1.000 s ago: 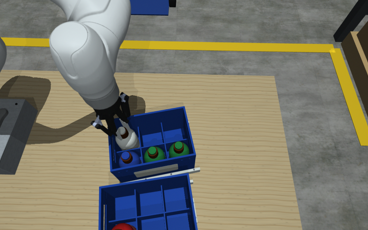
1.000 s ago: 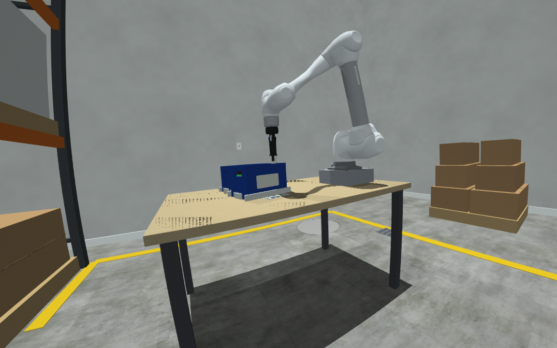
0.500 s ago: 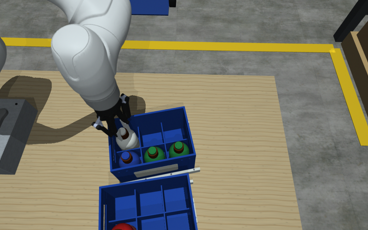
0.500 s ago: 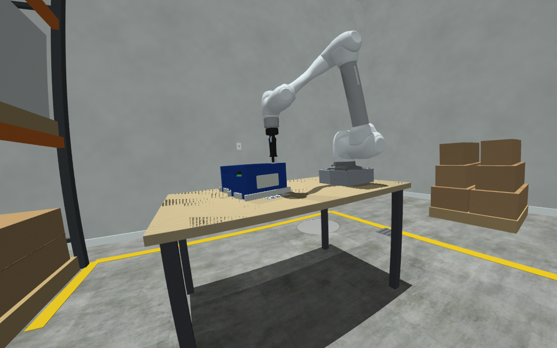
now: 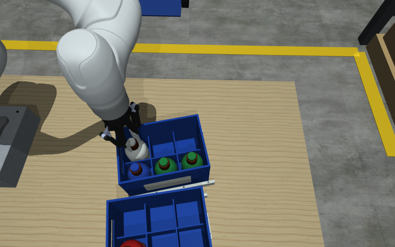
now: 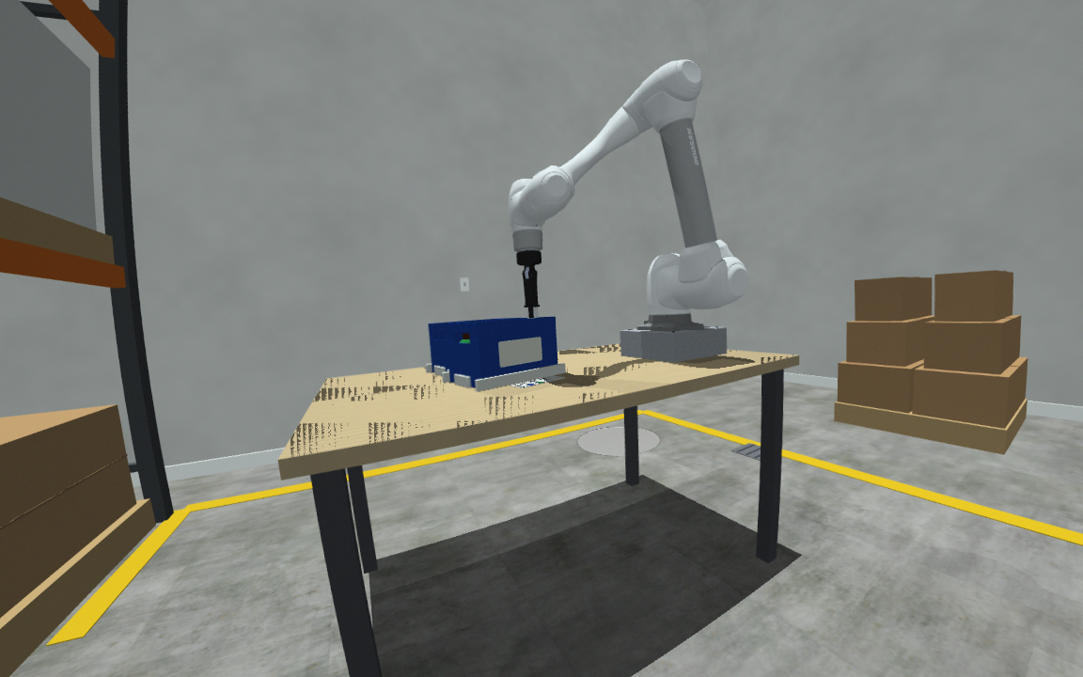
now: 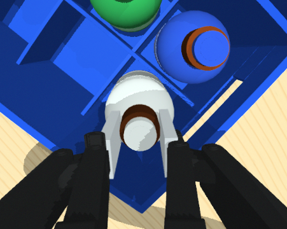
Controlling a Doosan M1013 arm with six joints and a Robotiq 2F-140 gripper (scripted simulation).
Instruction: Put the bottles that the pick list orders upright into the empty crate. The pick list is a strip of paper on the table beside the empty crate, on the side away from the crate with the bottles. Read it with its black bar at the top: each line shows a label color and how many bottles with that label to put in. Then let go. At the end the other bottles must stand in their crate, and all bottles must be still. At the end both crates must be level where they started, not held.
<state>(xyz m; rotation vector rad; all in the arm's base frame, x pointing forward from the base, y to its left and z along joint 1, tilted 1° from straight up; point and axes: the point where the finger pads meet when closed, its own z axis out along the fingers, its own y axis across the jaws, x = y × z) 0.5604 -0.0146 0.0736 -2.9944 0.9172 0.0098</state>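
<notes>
The white bottle is 80 mm below my hand. Also, from my hand: pick list (170 mm below, 110 mm to the left, 50 mm ahead); then blue bottle (90 mm below, 80 mm to the right, 20 mm ahead); then red bottle (310 mm to the right, 90 mm below, 30 mm ahead).
</notes>
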